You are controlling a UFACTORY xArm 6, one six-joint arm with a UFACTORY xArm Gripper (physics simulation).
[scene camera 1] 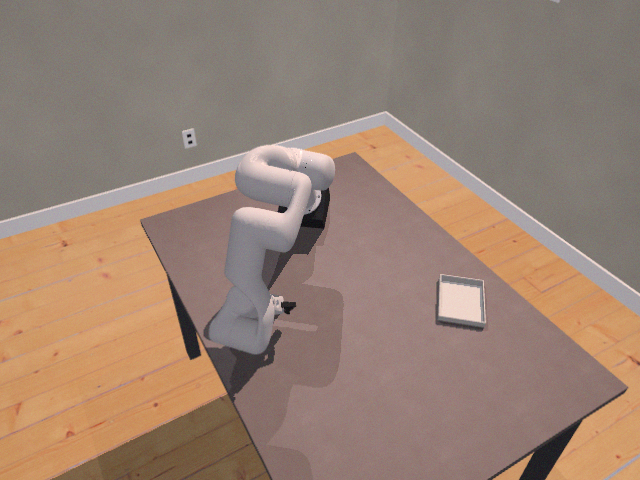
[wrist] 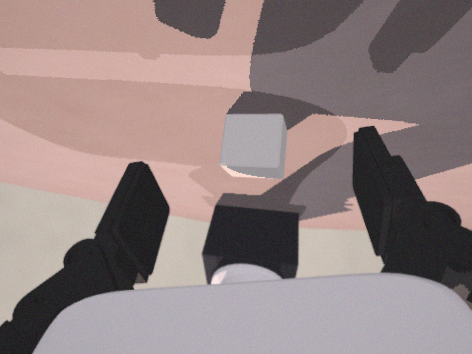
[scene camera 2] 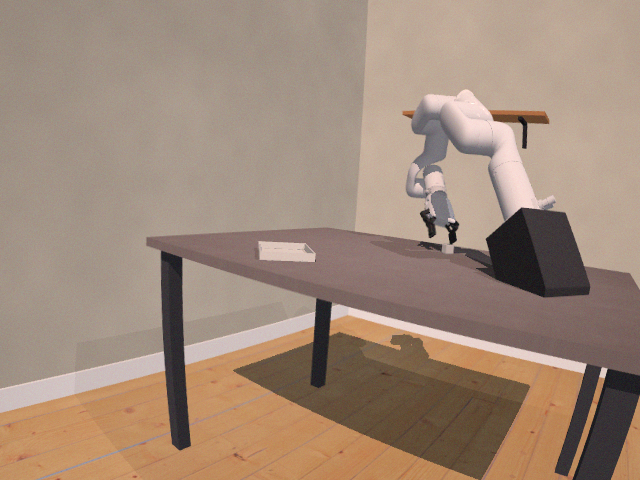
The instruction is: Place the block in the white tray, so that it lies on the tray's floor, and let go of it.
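Pixels of known places: gripper, fingertip midpoint: (wrist: 251,171) (scene camera 2: 443,239); arm's base, origin of the base link: (scene camera 2: 525,225).
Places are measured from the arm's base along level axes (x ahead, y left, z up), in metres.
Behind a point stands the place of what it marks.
Observation:
The small light grey block (scene camera 2: 447,248) {z -0.112, x 0.287, y -0.230 m} (wrist: 253,141) {z -0.114, x 0.302, y -0.255 m} stands upright on the table. In scene camera 1 I cannot make it out behind the arm and gripper. My gripper (scene camera 1: 290,307) (scene camera 2: 443,239) {z -0.090, x 0.321, y -0.273 m} (wrist: 251,171) {z -0.090, x 0.321, y -0.273 m} is open, with nothing between its fingers. It is tilted and sits a little above the block; in the wrist view the block shows between the two spread fingers, beyond them. The white tray (scene camera 1: 461,300) {z -0.128, x 0.535, y 0.248 m} (scene camera 2: 285,252) {z -0.110, x 0.477, y 0.304 m} lies on the table well away from the gripper, with low walls and an empty floor.
The brown table (scene camera 1: 392,382) {z -0.130, x 0.661, y -0.097 m} (scene camera 2: 361,273) {z -0.130, x 0.289, y 0.266 m} carries the arm's black base (scene camera 1: 324,214) {z -0.065, x 0.048, y 0.058 m} (scene camera 2: 537,253) {z -0.048, x -0.055, y 0.132 m} (wrist: 252,230) {z -0.089, x 0.024, y -0.017 m}. The table's edge (scene camera 1: 227,382) {z -0.130, x 0.449, y -0.468 m} runs close beside the arm's bent elbow and wrist. A wooden shelf (scene camera 2: 516,116) hangs on the wall behind the arm.

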